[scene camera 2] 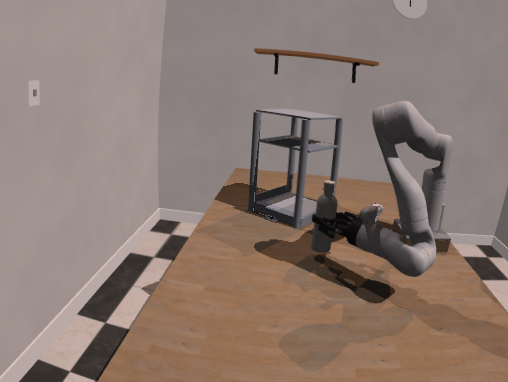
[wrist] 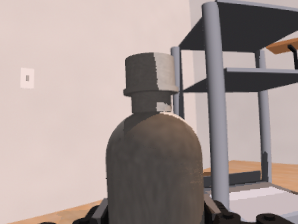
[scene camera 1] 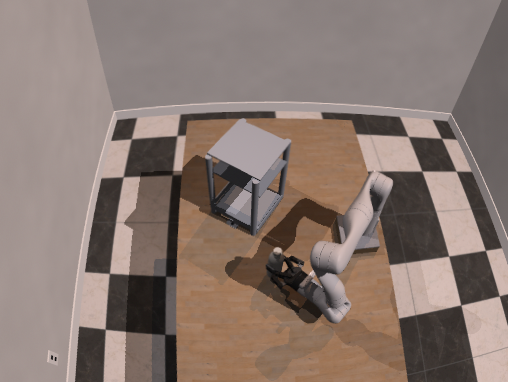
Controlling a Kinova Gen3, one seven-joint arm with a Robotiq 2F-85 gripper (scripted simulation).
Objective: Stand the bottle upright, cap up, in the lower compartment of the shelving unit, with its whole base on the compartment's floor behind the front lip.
Scene:
The same spot on a shelving unit: (scene camera 2: 280,203) is (scene camera 1: 237,201).

